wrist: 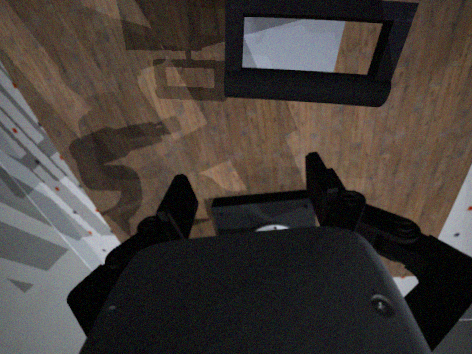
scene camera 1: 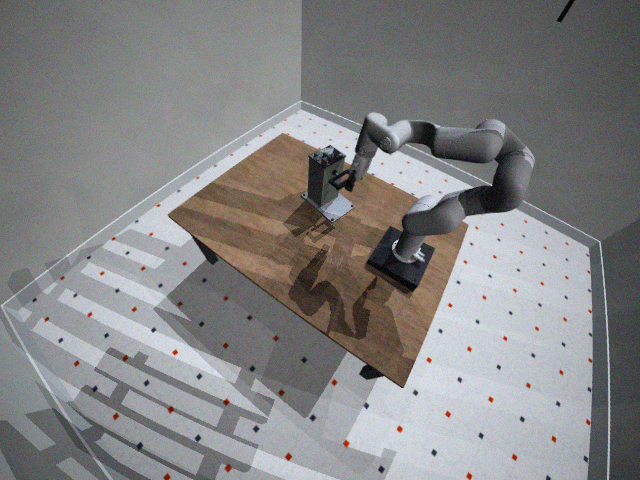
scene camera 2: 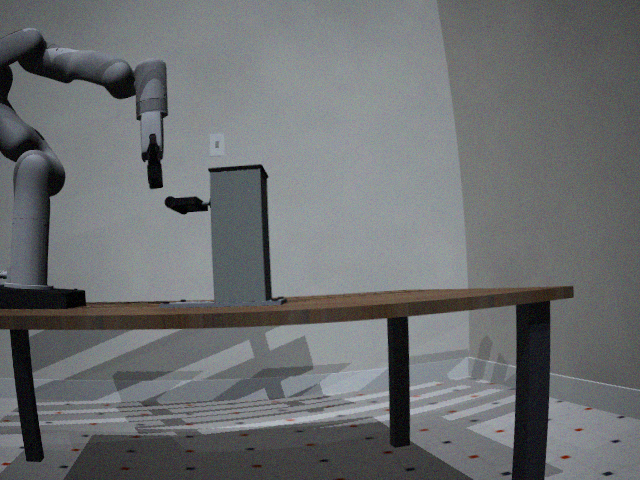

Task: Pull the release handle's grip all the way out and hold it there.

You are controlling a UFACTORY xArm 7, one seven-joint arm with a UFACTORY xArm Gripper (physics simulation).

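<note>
The release handle is a black rectangular loop with a thick grip bar (scene camera 1: 339, 182) (scene camera 2: 171, 202) (wrist: 310, 90). It sticks out sideways from a grey-green box-shaped post (scene camera 1: 318, 181) (scene camera 2: 237, 232) on a short rod; in scene camera 2 little of the rod shows between loop and post. My gripper (scene camera 1: 351, 184) (scene camera 2: 155, 184) (wrist: 246, 180) is open and empty, pointing down. In scene camera 2 its fingertips are a little above the grip bar and farther out from the post, apart from it. In the wrist view the bar lies ahead of the fingers and to the right, not between them.
The post stands on a light metal base plate (scene camera 1: 338, 207) (scene camera 2: 180, 303) bolted to the wooden table (scene camera 1: 232, 206) (scene camera 2: 336, 314). The arm's black base (scene camera 1: 392, 258) (scene camera 2: 41, 298) stands on the same table. The post's flat top rises above the handle's height.
</note>
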